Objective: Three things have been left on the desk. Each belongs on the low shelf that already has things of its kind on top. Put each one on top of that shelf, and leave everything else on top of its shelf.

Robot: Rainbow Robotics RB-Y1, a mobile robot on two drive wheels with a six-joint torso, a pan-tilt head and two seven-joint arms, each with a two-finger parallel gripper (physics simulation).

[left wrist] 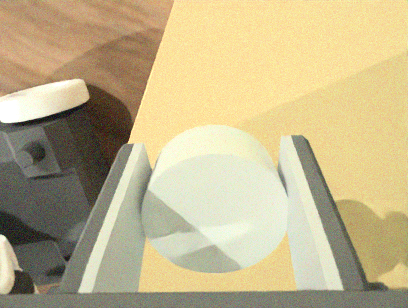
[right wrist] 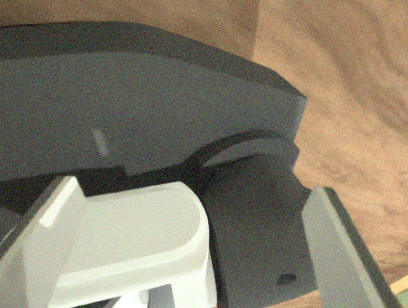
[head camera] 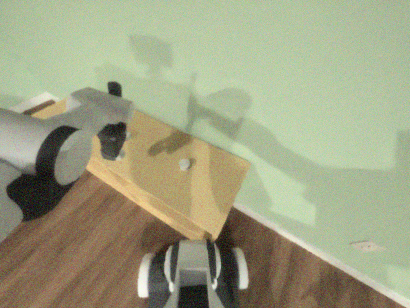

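Seen in the pictures: left gripper, fingertip midpoint: (left wrist: 213, 157) (head camera: 115, 154); right gripper, fingertip midpoint: (right wrist: 192, 195); robot's base at its link origin: (left wrist: 94, 177).
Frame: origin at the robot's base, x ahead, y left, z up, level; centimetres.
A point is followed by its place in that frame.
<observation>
A low wooden shelf (head camera: 220, 172) {z 61.1, x 36.1, y -13.0 cm} (left wrist: 300, 60) {z 61.1, x 46.6, y 32.7 cm} stands against the green wall. A small white round object (head camera: 185, 164) {z 63.5, x 39.4, y 3.0 cm} stands on its top, right of my left gripper in the head view. My left gripper (head camera: 119, 154) {z 70.1, x 40.9, y 31.2 cm} (left wrist: 213, 157) {z 70.1, x 40.9, y 31.2 cm} is shut on a white cylinder (left wrist: 215, 210) {z 72.1, x 40.8, y 30.2 cm} and is over the shelf top; whether the cylinder touches the top cannot be told. Another small pale object (head camera: 129, 135) {z 63.2, x 58.1, y 32.0 cm} shows beside the gripper in the head view, partly hidden by it. My right gripper (right wrist: 192, 195) {z 35.8, x -34.7, y -22.2 cm} is open and empty, beside my own base. The desk does not show.
My wheeled base (head camera: 192, 285) (left wrist: 45, 195) {z 19.1, x -3.2, y 6.0 cm} is close to the shelf's near right corner. The green wall (head camera: 300, 75) {z 102.9, x 41.8, y -30.1 cm} rises behind the shelf, with a white skirting (head camera: 320, 254) {z 5.1, x 3.0, y -84.3 cm} along the wooden floor (head camera: 75, 235) {z 0.1, x 23.6, y 82.1 cm}. My left arm (head camera: 20, 135) {z 108.5, x 14.6, y 18.2 cm} hides the shelf's left part.
</observation>
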